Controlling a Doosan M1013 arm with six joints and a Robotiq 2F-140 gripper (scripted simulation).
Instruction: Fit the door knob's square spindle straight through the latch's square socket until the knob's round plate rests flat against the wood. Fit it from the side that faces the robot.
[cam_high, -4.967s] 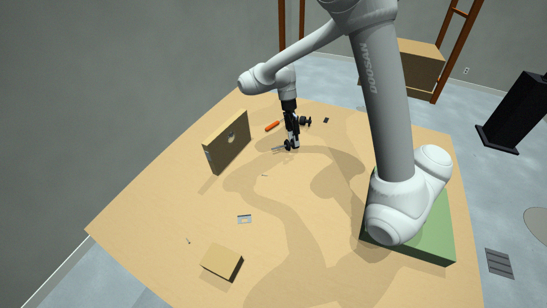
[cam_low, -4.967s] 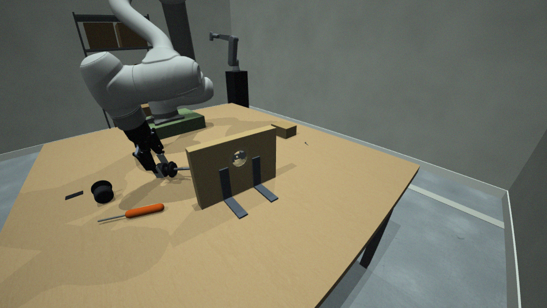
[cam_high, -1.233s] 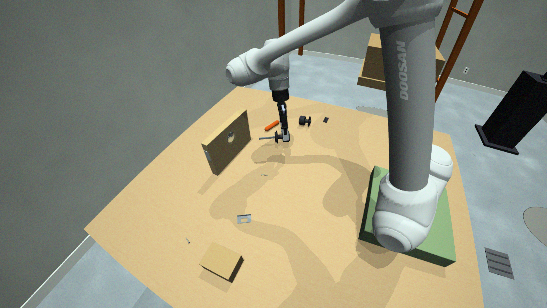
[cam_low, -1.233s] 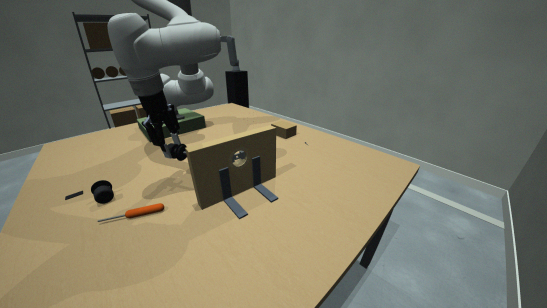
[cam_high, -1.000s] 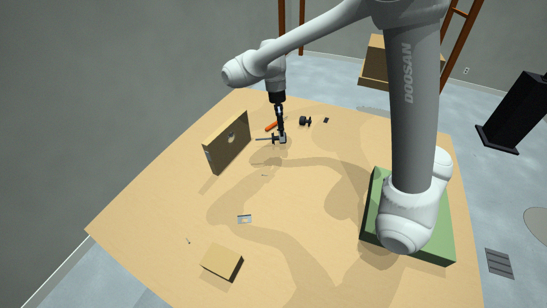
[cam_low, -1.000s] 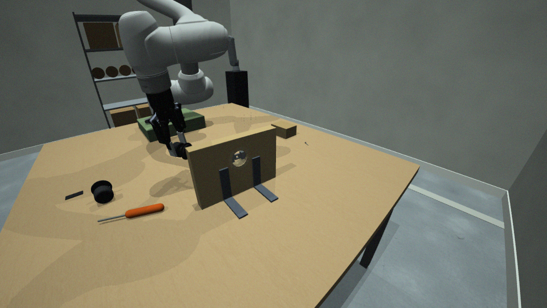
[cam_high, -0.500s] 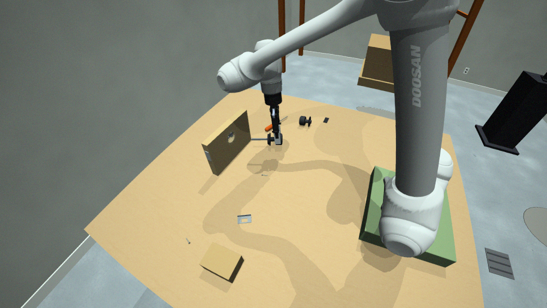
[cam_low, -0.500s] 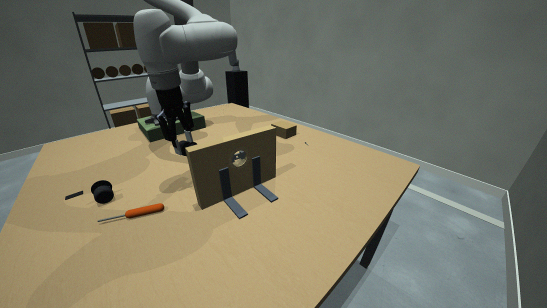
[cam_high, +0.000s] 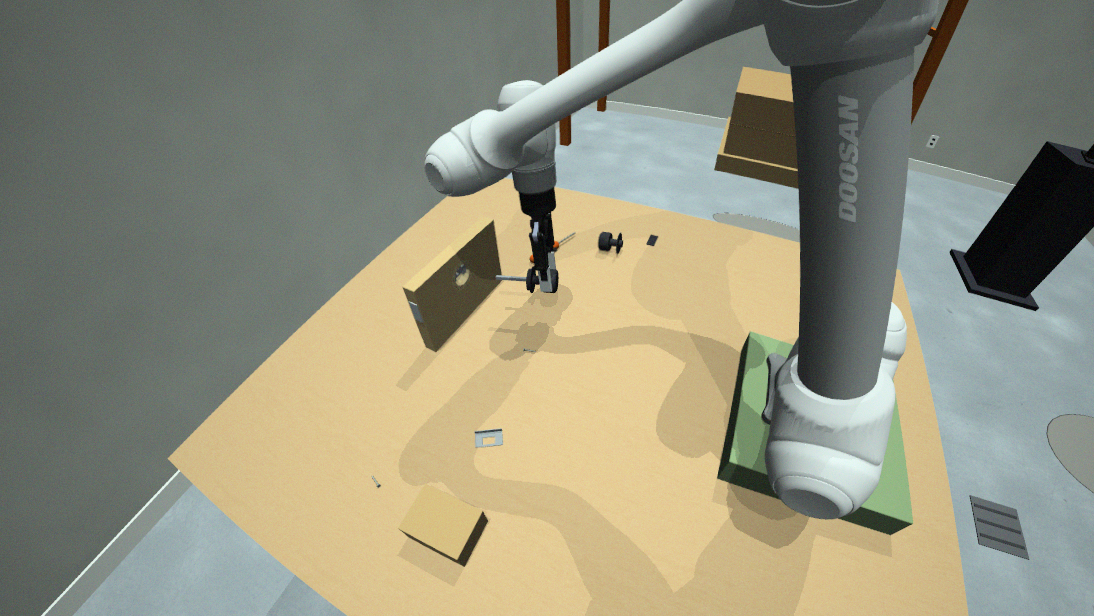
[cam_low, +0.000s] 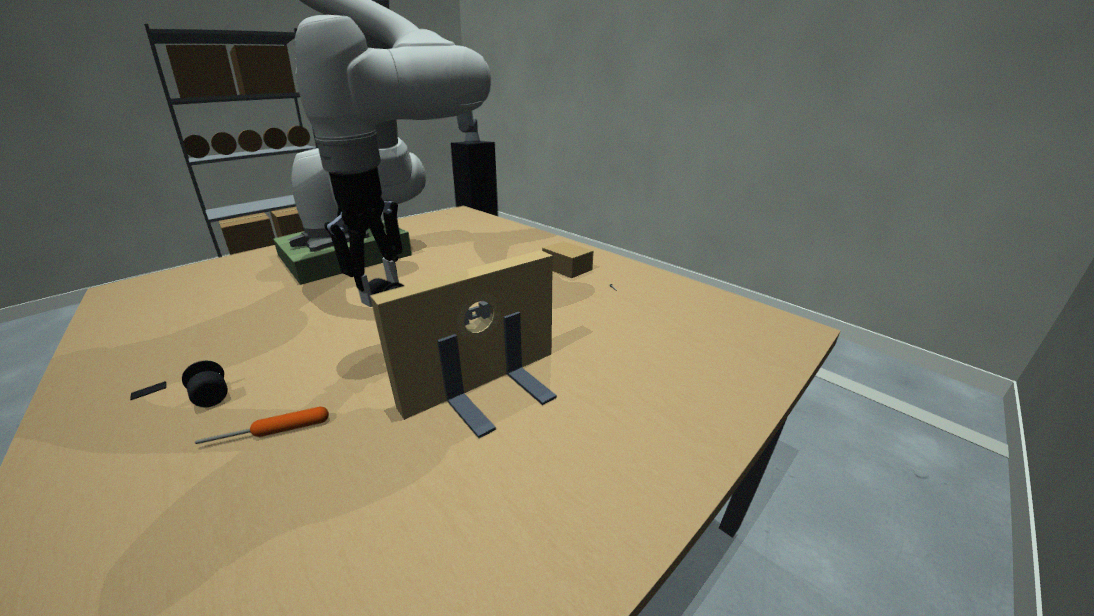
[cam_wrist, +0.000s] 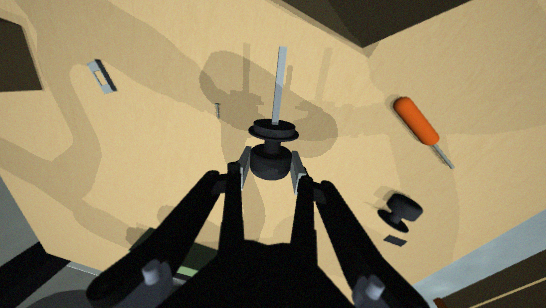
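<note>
The latch is 210 mm ahead of my hand, 70 mm to the left of it and 10 mm below it. From my hand the other things lie so: upright wooden panel: 210 mm ahead, 70 mm to the left, 20 mm below; small black plate: 170 mm behind, 420 mm to the right, 140 mm below; orange-handled screwdriver: 100 mm ahead, 260 mm to the right, 130 mm below.
</note>
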